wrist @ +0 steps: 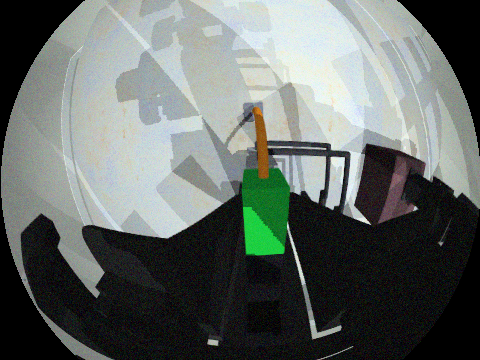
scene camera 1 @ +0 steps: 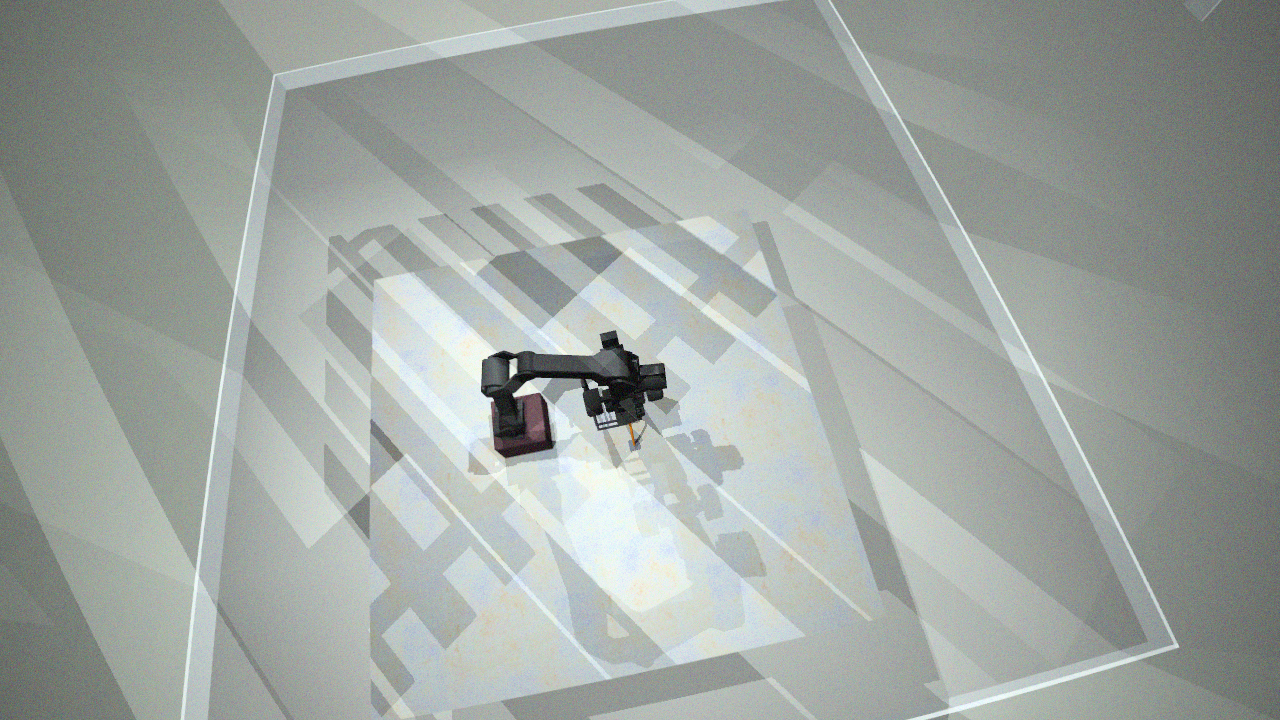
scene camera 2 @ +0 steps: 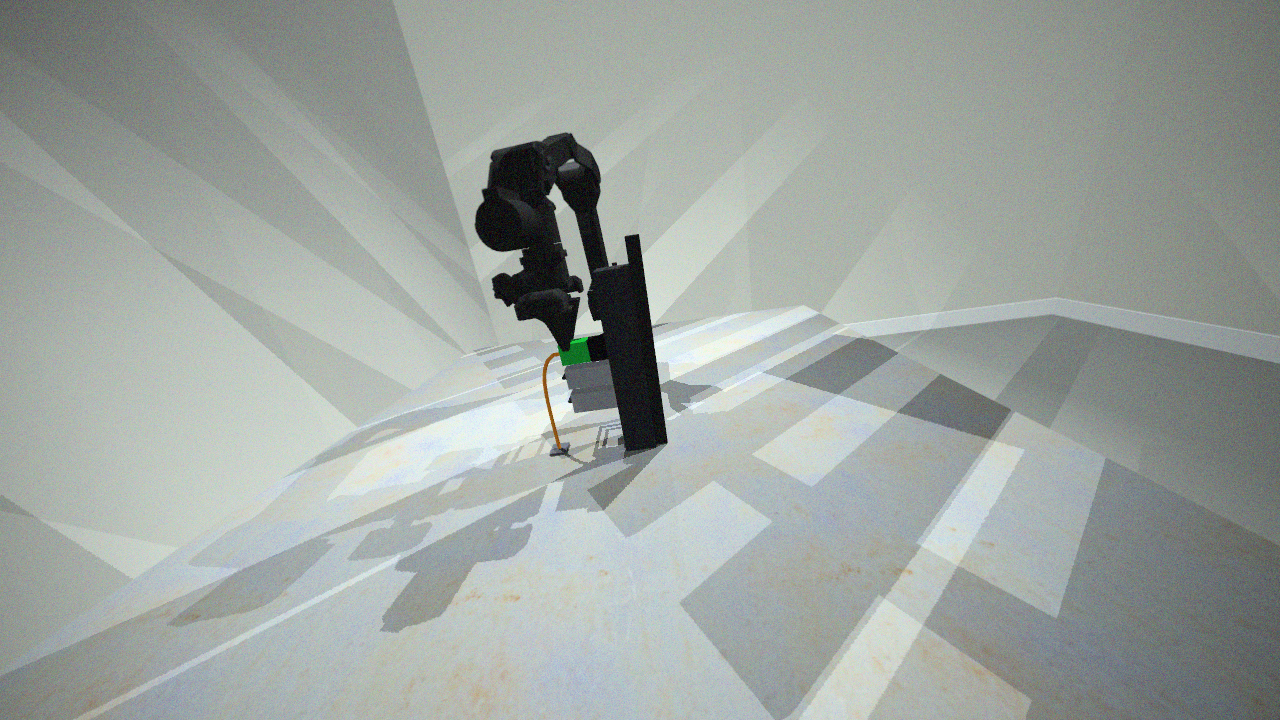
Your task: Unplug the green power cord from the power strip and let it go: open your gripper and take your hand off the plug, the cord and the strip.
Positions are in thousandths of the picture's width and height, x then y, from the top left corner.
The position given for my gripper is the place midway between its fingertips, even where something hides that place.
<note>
In view: my gripper (scene camera 2: 443,484) and a green plug (wrist: 553,560).
My gripper also shows in the wrist view (wrist: 551,560) and in scene camera 1 (scene camera 1: 489,563).
</note>
